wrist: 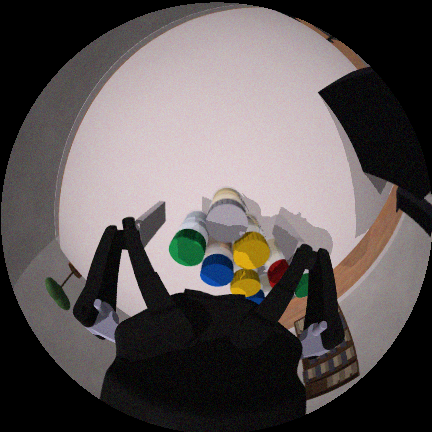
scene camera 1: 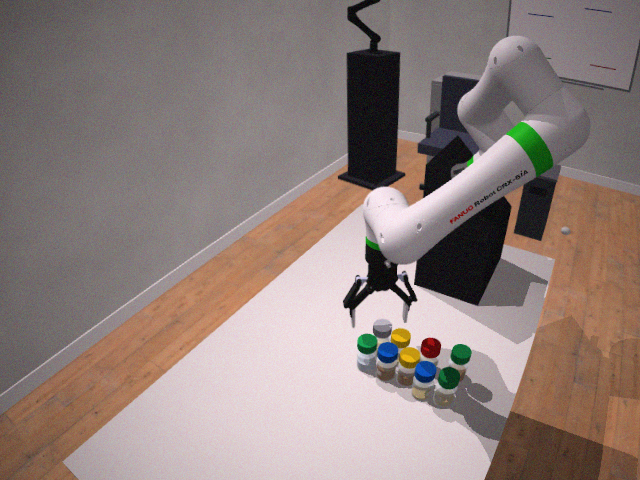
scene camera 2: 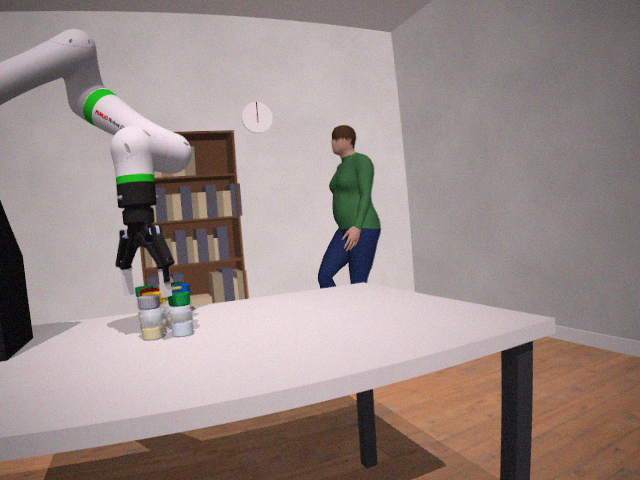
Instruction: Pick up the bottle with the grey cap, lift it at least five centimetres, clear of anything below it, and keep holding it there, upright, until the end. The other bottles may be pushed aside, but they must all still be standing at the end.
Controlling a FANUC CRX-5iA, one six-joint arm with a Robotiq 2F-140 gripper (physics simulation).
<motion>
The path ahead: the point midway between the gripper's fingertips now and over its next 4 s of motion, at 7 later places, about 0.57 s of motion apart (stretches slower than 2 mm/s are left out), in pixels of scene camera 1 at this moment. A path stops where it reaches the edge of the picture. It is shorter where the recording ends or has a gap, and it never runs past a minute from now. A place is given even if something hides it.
My gripper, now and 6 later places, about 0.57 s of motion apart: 378,322; 378,333; 377,335; 377,337; 377,334; 378,325; 379,314
</motion>
